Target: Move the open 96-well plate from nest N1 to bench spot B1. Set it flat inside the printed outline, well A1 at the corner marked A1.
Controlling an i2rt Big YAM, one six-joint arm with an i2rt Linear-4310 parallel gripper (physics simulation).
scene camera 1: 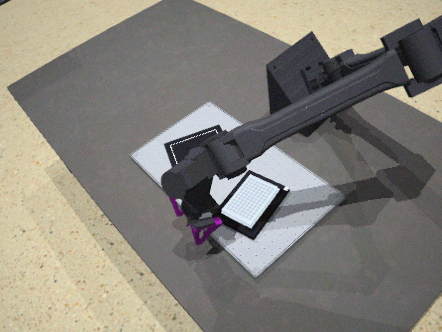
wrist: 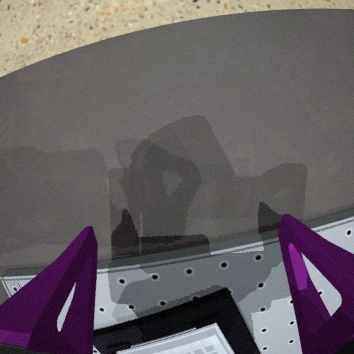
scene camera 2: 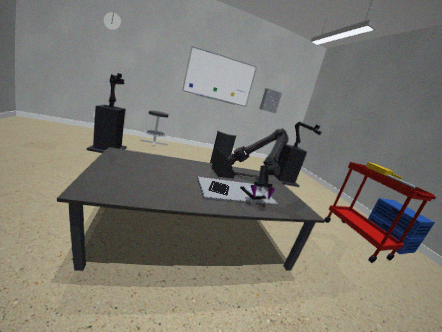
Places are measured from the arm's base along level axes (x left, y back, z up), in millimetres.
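Pixels of known places: gripper, between the fingertips: (scene camera 1: 189, 229) (wrist: 189, 230) (scene camera 2: 261, 198); arm's base, origin of its link: (scene camera 1: 318, 84) (scene camera 2: 226, 162).
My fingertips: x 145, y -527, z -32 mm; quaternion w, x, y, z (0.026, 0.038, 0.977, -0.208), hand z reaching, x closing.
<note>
For each thing: its top centre in the pictures, then the offset to it from my fingertips. "pt": a spot on its surface instead. Level surfaces: height alone.
- white 96-well plate, centre of its top: (scene camera 1: 250, 198) (scene camera 2: 253, 190) dx +7, dy +166, dz -21 mm
- black nest, centre of its top: (scene camera 1: 250, 200) (scene camera 2: 253, 191) dx +7, dy +166, dz -30 mm
- black pad, a spot on its surface: (scene camera 1: 196, 143) (scene camera 2: 216, 186) pt dx -258, dy +174, dz -46 mm
- light perforated board, centre of its top: (scene camera 1: 228, 173) (scene camera 2: 236, 189) dx -110, dy +179, dz -47 mm
- dark table, height of its surface: dz -60 mm
The white 96-well plate (scene camera 1: 251, 200) (wrist: 185, 345) lies in the black nest (scene camera 1: 254, 233) (wrist: 215, 306), with a small white mark at the nest's right corner in scene camera 1. Its wells face up; lettering for A1 is too small to read. The bench spot, a black pad (scene camera 1: 196, 143) (scene camera 2: 219, 188) with a white outline, is partly hidden by the arm in scene camera 1. My gripper (scene camera 1: 190, 229) (scene camera 2: 262, 198) (wrist: 189, 230) is open and empty, its purple fingers wide apart, above the board's edge and beside the nest. The plate cannot be made out in scene camera 2.
A light perforated board (scene camera 1: 305, 192) (scene camera 2: 237, 193) (wrist: 278, 320) bears nest and pad on the dark table (scene camera 1: 100, 90) (scene camera 2: 140, 185). A dark upright block (scene camera 1: 292, 80) (scene camera 2: 223, 150) stands behind the board. A red cart (scene camera 2: 361, 227) stands on the floor at the right.
</note>
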